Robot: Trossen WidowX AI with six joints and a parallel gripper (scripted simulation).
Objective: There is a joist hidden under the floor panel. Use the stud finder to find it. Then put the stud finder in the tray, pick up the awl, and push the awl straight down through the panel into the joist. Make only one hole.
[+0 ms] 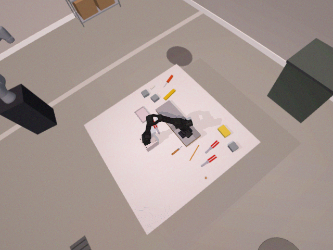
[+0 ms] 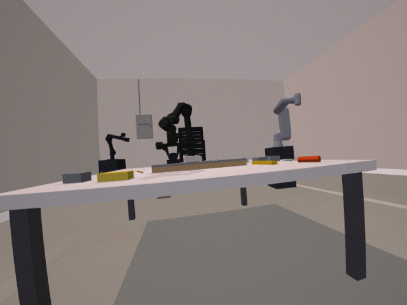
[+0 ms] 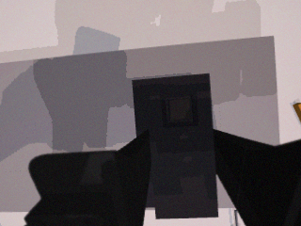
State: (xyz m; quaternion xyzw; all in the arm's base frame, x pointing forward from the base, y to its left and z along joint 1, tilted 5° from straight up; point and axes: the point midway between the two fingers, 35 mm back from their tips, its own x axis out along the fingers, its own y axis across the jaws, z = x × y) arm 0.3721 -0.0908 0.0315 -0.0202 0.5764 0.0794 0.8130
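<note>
My gripper tip is 42 cm to the right of the pink tray, 29 cm past it and 5 cm above it. Also, from my gripper tip: stud finder (2 cm above, 1 cm ahead); then awl (16 cm behind, 11 cm to the right, 6 cm below); then square light (3 cm above, 2 cm ahead).
</note>
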